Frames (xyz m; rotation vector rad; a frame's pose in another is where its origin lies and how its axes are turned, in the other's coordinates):
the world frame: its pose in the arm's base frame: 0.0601 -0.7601 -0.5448 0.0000 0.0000 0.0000
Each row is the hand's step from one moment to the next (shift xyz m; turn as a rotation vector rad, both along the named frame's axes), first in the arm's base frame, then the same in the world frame.
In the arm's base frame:
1: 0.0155 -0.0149 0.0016 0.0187 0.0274 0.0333
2: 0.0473 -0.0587 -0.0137 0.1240 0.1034 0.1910
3: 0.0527 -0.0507 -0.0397 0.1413 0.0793 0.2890
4: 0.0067 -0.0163 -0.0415 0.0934 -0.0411 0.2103
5: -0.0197 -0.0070 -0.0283 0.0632 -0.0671 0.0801
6: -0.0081 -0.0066 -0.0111 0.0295 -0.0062 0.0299
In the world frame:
1: 0.0155 -0.0149 0.0016 0.0187 0.0274 0.0333
2: 0.0473 -0.0587 -0.0137 0.1240 0.1034 0.1910
3: 0.0527 -0.0507 -0.0397 0.1413 0.0793 0.2890
4: 0.0067 -0.0163 -0.0415 0.0934 -0.0411 0.2103
5: -0.0197 -0.0070 -0.0283 0.0632 -0.0671 0.0801
6: -0.0081 -0.0066 -0.0111 0.0295 -0.0062 0.0299

